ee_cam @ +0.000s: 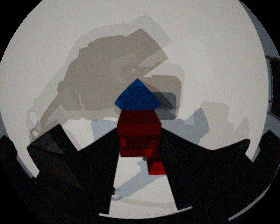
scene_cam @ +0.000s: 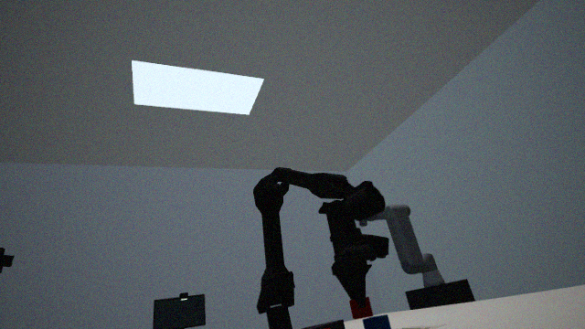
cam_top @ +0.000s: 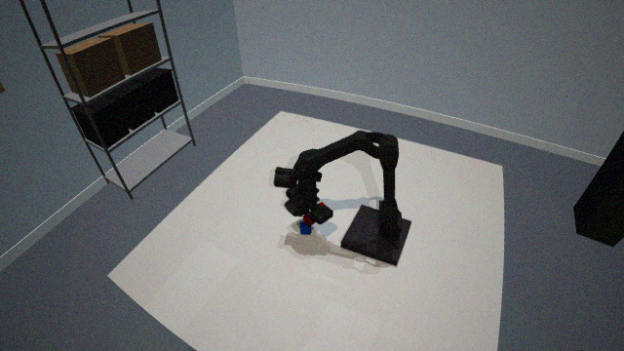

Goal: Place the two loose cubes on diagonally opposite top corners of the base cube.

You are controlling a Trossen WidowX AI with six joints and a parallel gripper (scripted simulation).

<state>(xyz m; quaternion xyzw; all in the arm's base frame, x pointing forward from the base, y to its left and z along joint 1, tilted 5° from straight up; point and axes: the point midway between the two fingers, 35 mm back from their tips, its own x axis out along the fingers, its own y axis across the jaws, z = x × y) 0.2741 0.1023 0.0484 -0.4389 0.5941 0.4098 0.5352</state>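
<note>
The blue base cube is 4 cm below my gripper tip, 2 cm to the left of it and 1 cm ahead of it.
</note>
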